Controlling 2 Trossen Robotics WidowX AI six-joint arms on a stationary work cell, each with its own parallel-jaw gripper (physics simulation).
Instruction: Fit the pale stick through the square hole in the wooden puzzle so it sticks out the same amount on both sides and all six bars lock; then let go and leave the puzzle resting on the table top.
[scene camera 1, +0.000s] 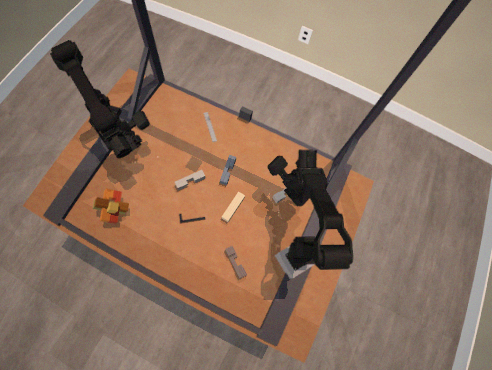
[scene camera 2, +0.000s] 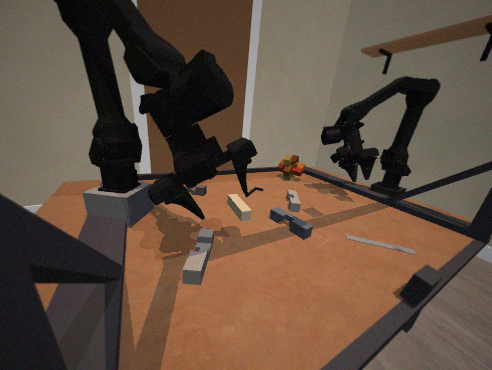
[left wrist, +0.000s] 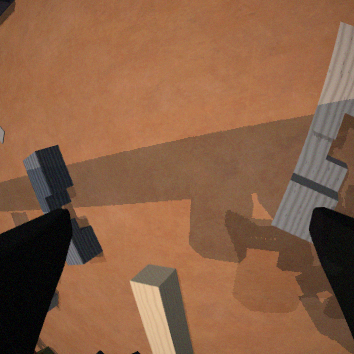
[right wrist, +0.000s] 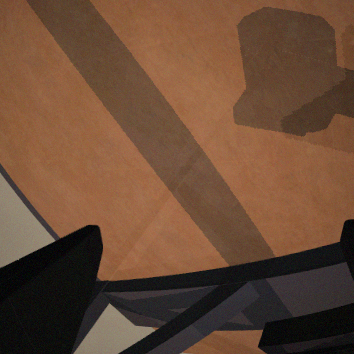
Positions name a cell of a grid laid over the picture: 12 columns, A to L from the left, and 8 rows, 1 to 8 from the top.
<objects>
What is my right gripper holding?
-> Nothing.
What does the pale stick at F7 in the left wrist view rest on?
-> The table.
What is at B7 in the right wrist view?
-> My right gripper.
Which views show my left gripper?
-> Scene camera 1, scene camera 2 and the left wrist view only.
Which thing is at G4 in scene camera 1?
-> My left gripper.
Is my left gripper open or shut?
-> Open.
</objects>
